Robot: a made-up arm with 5 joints.
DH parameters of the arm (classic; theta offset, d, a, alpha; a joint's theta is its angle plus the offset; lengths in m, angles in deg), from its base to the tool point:
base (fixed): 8.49 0 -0.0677 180
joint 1: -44.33 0 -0.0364 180
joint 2: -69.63 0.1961 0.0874 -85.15
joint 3: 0 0.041 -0.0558 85.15
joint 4: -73.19 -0.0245 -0.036 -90
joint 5: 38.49 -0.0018 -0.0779 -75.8
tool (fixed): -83.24 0.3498 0 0
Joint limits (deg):
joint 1: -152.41..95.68
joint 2: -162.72..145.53
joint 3: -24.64..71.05
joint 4: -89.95..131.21
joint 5: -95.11..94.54
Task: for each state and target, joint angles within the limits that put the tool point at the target. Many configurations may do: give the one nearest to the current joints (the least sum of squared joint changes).
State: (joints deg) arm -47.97 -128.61 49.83 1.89 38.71
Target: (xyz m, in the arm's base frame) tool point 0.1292 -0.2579 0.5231
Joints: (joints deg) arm -24.28 -143.52 57.27 38.45 61.83
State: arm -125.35 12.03 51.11 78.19 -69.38
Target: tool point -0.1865 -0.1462 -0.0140
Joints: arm -113.03 -11.49 70.12 80.17 -93.70
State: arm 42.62 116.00 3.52 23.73 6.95
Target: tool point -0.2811 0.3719 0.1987
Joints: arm 62.55 81.48 20.33 21.69 28.37
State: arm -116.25 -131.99 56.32 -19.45 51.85
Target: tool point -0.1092 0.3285 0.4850
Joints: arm -141.89 -111.97 65.02 30.18 52.05
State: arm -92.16 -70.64 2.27 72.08 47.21
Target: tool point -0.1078 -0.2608 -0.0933
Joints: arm -108.47 -24.20 -24.64 97.79 21.47
